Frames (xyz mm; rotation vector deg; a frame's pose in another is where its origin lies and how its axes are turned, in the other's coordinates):
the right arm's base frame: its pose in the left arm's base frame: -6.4 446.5 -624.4 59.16 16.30 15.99
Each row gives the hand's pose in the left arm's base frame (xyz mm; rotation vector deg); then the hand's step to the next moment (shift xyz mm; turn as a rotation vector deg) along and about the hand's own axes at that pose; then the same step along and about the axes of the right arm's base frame.
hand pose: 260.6 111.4 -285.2 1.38 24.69 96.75
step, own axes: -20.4 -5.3 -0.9 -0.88 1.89 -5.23
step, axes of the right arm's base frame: 0.6 -8.1 19.5 -3.25 -4.46 -1.12
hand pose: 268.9 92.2 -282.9 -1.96 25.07 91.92
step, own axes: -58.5 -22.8 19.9 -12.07 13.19 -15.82
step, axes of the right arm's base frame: 9.2 -1.6 65.2 -19.44 -13.32 3.81
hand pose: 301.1 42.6 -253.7 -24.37 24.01 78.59
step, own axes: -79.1 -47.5 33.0 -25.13 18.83 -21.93
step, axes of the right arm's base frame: 6.5 31.6 92.5 -31.55 -17.90 12.30
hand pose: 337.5 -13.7 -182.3 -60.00 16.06 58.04
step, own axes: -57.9 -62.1 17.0 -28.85 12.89 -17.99
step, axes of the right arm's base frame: -4.2 57.1 65.0 -30.54 -11.03 16.36
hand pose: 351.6 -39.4 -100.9 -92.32 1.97 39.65
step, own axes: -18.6 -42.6 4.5 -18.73 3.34 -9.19
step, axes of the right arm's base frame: -2.4 42.8 18.5 -18.17 -1.80 10.63
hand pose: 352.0 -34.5 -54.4 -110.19 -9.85 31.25
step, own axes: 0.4 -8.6 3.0 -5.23 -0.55 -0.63
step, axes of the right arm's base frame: 1.7 8.8 -1.7 -4.98 1.27 1.29
